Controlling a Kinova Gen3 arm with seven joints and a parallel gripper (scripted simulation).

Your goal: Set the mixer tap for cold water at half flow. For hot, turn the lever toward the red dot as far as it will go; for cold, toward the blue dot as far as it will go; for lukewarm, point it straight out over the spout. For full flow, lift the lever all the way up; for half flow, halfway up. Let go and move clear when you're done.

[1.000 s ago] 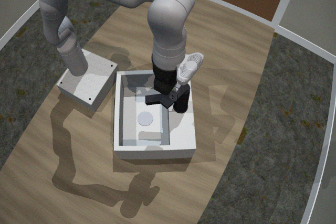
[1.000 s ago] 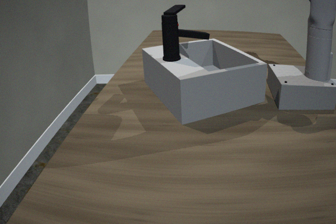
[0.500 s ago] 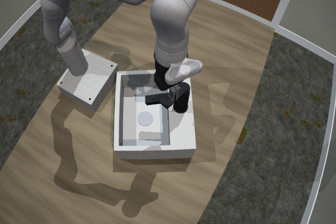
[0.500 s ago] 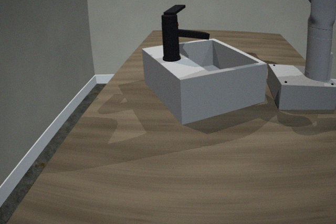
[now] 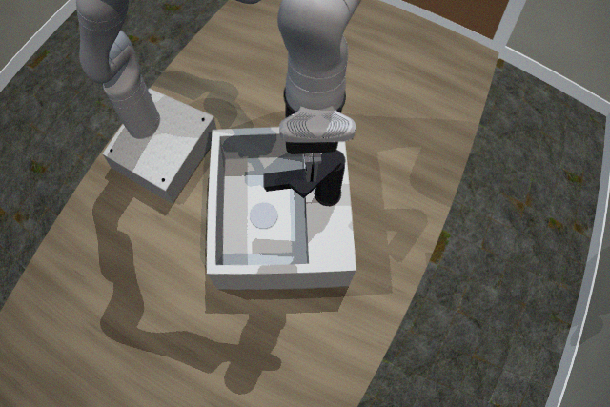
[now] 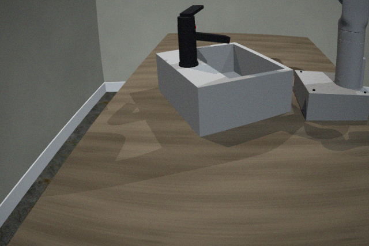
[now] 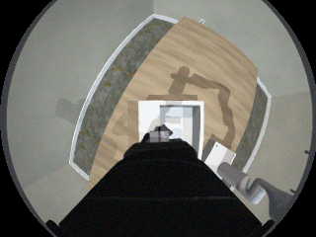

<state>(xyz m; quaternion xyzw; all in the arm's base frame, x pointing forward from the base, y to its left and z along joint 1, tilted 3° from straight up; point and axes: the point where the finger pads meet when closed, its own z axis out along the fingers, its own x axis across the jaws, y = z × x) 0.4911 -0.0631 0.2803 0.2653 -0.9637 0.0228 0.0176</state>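
The black lever is 8 cm below my hand, 4 cm to the left of it and 1 cm behind it. Also, from my hand: black mixer tap 13 cm below, 6 cm to the left, 1 cm behind; white sink 32 cm below, 10 cm behind, 3 cm to the left.
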